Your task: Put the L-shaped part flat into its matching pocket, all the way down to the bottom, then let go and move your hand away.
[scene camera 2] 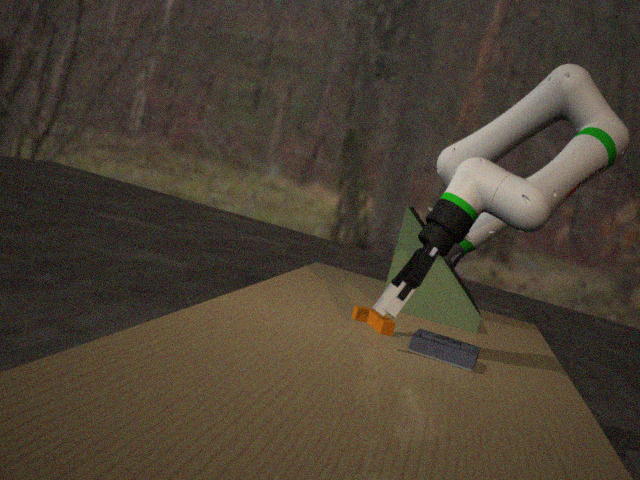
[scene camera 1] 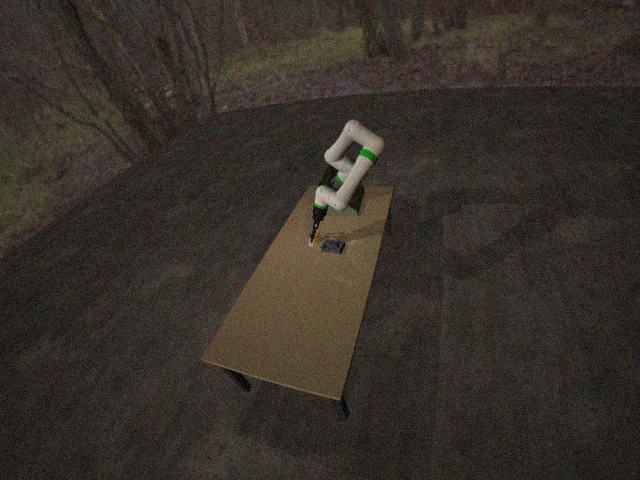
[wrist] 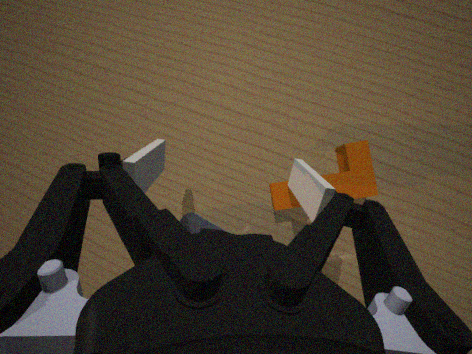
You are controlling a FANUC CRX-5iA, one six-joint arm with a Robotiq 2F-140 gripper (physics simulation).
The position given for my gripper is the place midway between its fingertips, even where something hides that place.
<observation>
My gripper (scene camera 2: pixel 383 312) is open, holding nothing. Also in view: an orange L-shaped part (scene camera 2: pixel 383 325).
The orange L-shaped part shows as well in the wrist view (wrist: pixel 356 178). My gripper shows as well in the wrist view (wrist: pixel 229 163).
</observation>
